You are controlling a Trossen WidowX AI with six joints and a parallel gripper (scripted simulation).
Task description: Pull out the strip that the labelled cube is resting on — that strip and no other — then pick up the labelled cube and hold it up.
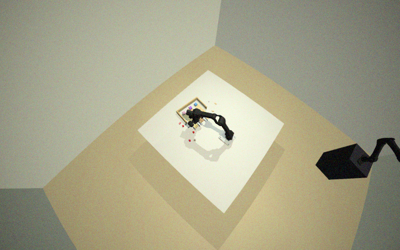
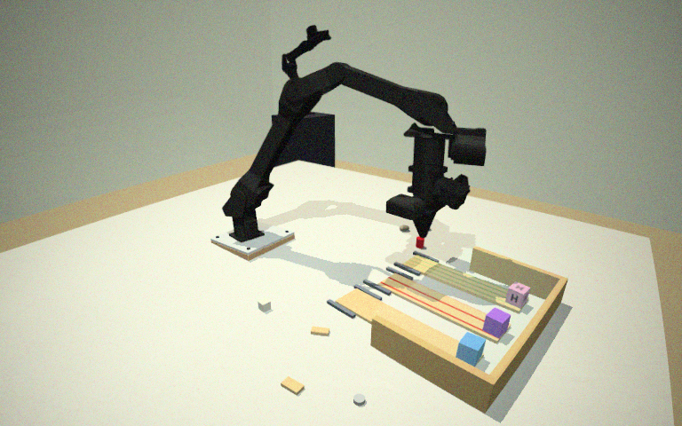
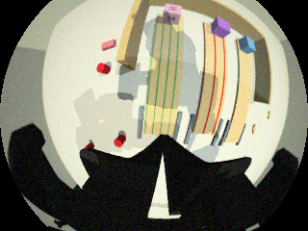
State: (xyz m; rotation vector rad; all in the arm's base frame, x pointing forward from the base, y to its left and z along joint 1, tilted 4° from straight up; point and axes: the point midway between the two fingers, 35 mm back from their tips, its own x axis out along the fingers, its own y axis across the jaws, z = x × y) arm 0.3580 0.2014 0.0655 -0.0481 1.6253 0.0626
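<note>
Now: the strip 100 mm ahead of my gripper tip, 70 mm below it and 10 mm to the left of it. The rest, counted from my gripper tip: grey cube 320 mm to the right, 90 mm behind, 60 mm below; then labelled cube 210 mm ahead, 50 mm below, 10 mm to the left; then grey disc 340 mm to the right, 160 mm ahead, 60 mm below.
</note>
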